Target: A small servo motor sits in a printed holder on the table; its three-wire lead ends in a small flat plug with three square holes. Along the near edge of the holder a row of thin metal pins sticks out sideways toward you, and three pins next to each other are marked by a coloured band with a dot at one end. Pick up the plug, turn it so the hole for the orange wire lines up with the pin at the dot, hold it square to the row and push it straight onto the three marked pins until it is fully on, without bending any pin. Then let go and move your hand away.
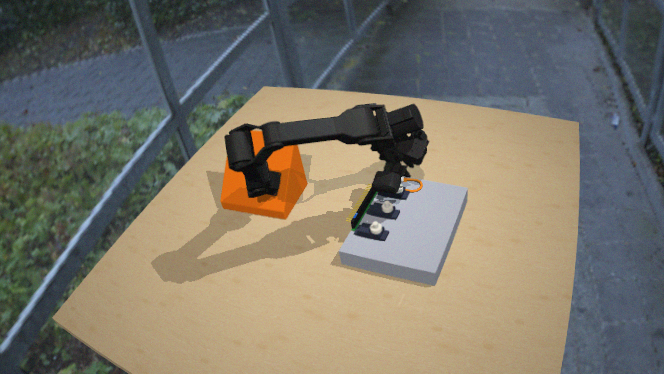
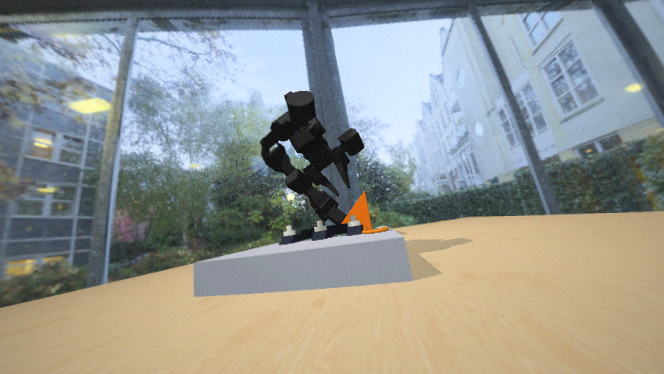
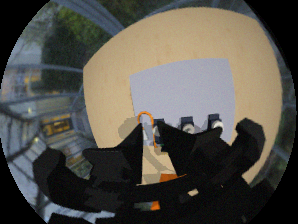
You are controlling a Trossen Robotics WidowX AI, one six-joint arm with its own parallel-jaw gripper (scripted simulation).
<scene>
The pictures show: my gripper and a grey holder block.
My gripper is seen too in image 1 and in image 3.
</scene>
